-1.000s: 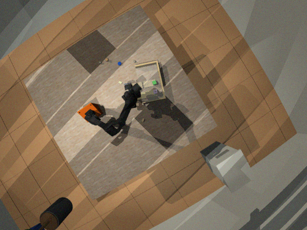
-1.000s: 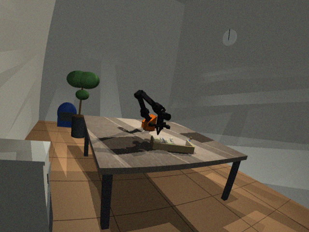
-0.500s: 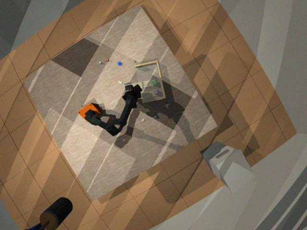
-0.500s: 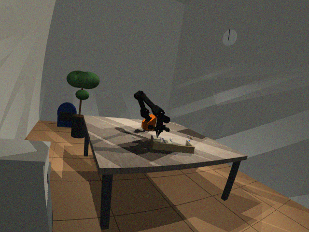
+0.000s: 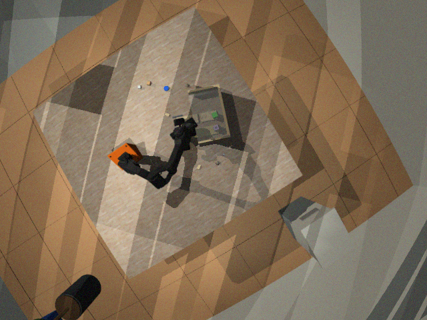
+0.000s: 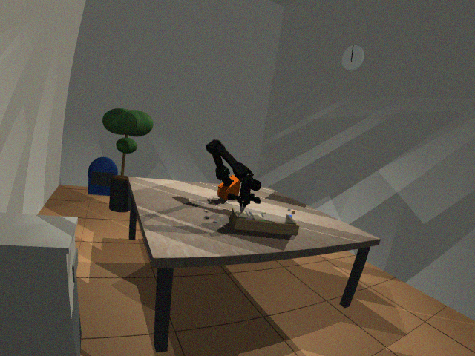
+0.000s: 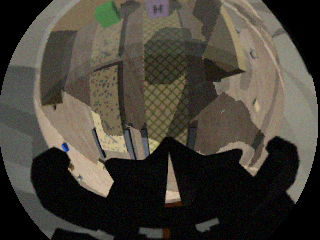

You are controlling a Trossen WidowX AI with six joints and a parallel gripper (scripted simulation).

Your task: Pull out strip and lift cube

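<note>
The strip lies 8 cm ahead of my gripper tip and 4 cm to the right of it.
</note>
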